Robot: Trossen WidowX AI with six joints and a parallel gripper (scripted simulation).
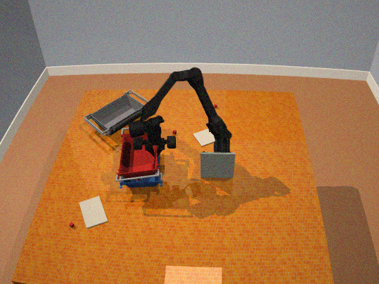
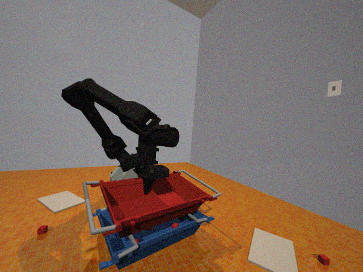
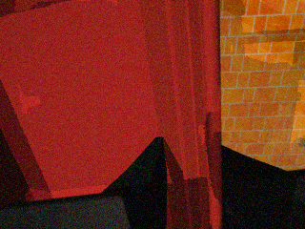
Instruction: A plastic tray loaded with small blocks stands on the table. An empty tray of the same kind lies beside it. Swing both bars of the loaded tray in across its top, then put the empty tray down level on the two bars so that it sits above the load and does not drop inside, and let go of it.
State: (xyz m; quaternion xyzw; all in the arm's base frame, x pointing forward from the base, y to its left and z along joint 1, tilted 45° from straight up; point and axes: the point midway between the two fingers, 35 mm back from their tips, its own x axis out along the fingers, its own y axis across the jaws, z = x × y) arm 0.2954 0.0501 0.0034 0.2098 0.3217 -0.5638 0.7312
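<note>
My gripper tip is now 7 cm short of the red tray, 2 cm to the right of it and 2 cm below it.
</note>
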